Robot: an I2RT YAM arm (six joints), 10 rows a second.
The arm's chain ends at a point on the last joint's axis. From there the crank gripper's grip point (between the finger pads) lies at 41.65 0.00 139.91 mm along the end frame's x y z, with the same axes.
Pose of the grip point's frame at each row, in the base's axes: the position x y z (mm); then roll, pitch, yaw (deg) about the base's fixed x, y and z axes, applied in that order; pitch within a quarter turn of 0, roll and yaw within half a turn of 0:
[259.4, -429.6, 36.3, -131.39, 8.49, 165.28]
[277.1, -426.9, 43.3, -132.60, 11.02, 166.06]
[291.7, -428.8, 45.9, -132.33, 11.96, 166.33]
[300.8, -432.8, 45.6, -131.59, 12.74, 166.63]
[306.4, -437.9, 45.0, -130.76, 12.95, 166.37]
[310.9, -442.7, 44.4, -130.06, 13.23, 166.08]
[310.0, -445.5, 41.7, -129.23, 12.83, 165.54]
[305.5, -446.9, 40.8, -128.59, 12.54, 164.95]
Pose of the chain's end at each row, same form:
[312.7, -335.1, 133.9, -131.39, 8.49, 165.28]
[324.0, -332.4, 144.2, -132.60, 11.02, 166.06]
[336.8, -333.3, 146.7, -132.33, 11.96, 166.33]
[344.6, -335.7, 145.4, -131.59, 12.74, 166.63]
[350.9, -339.7, 143.4, -130.76, 12.95, 166.37]
[356.0, -343.6, 141.6, -130.06, 13.23, 166.08]
[357.4, -345.8, 137.2, -129.23, 12.83, 165.54]
[354.9, -346.9, 135.0, -128.59, 12.54, 164.95]

